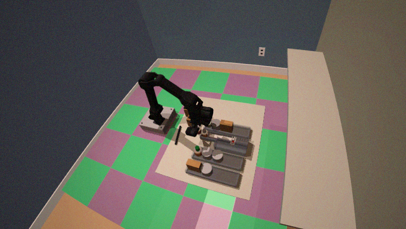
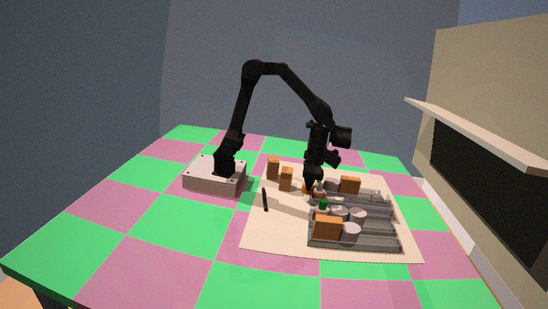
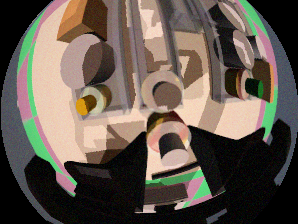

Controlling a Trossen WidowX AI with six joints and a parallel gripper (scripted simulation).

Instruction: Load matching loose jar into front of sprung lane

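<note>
The black pen is 13 cm behind my gripper tip, 6 cm to the right of it and 5 cm below it. Also, from my gripper tip: pusher plate: 15 cm ahead, 1 cm to the right; red mark: 23 cm ahead, 1 cm to the right, 2 cm above.
</note>
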